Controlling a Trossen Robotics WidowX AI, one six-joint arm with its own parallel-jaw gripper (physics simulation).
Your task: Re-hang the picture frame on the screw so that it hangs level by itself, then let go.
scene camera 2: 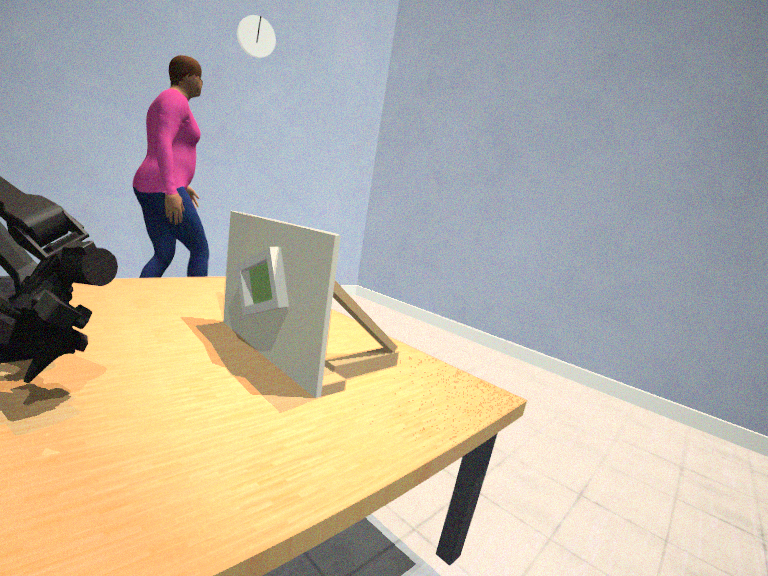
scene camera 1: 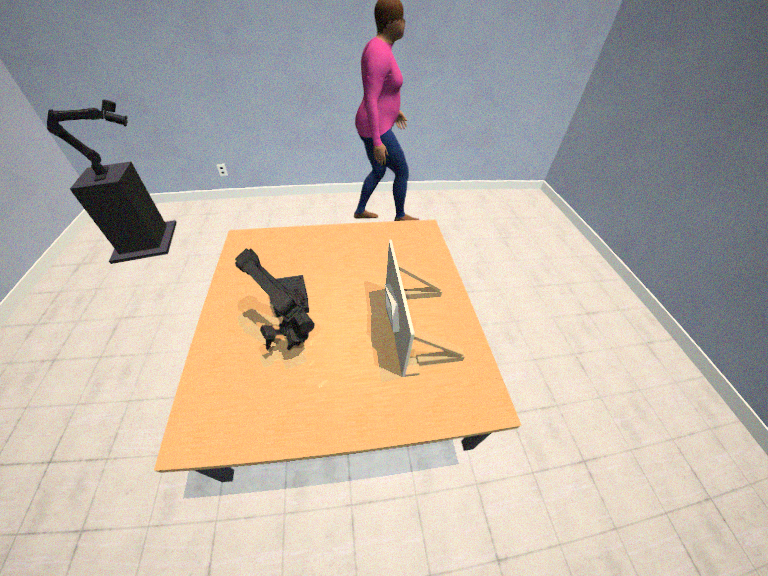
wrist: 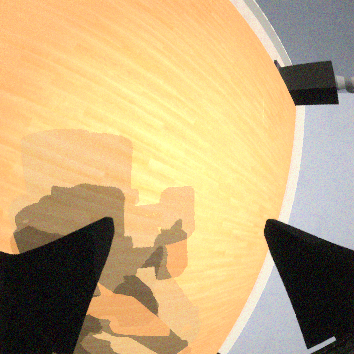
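Note:
The picture frame (scene camera 1: 392,310) (scene camera 2: 279,282), light grey around a green picture, is on the face of an upright grey board (scene camera 1: 395,266) (scene camera 2: 303,297). In scene camera 2 it sits tilted against the board's edges, its right side higher than its left. The screw does not show in any view. My gripper (scene camera 1: 279,347) (wrist: 191,227) is open and empty, low over the table to the left of the board in scene camera 1, well apart from the frame. In the wrist view its two black fingers stand wide apart with table and shadows between them.
Two brown braces (scene camera 1: 440,358) (scene camera 2: 366,362) stand behind the board on the wooden table (scene camera 1: 279,427) (scene camera 2: 155,496). A person in pink (scene camera 1: 378,93) (scene camera 2: 167,142) is beyond the table's far edge. A dark pedestal (scene camera 1: 120,210) with another arm (scene camera 1: 77,143) stands at the back left.

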